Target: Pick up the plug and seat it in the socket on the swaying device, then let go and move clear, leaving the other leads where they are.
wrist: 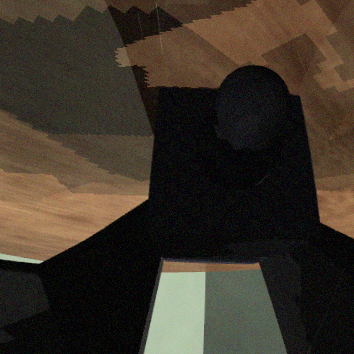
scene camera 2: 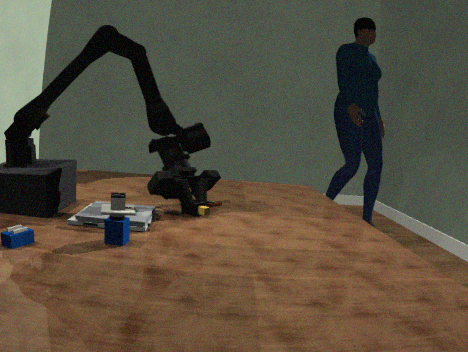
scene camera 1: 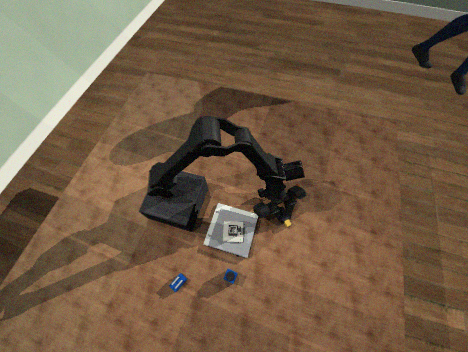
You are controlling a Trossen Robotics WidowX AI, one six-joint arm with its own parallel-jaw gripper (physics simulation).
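Note:
The plug (scene camera 1: 286,222) (scene camera 2: 203,210) (wrist: 232,182) is a black block with a yellow tip, lying on the wooden floor right of the device. My gripper (scene camera 1: 281,215) (scene camera 2: 191,206) (wrist: 209,207) is down at the floor and shut on the plug's black body; in the wrist view the dark fingers press against both of its sides. The device is a grey plate (scene camera 1: 218,243) (scene camera 2: 86,216) with a raised square socket (scene camera 1: 233,228) (scene camera 2: 117,200) in its middle, just left of the gripper.
Two other leads stand in front of the device: a blue block with white prongs (scene camera 1: 177,282) (scene camera 2: 16,237) and a blue block with a round black top (scene camera 1: 230,276) (scene camera 2: 117,230). The arm's base (scene camera 1: 175,200) (scene camera 2: 35,185) is behind the device. A person (scene camera 2: 357,113) (scene camera 1: 422,54) walks at the far right.

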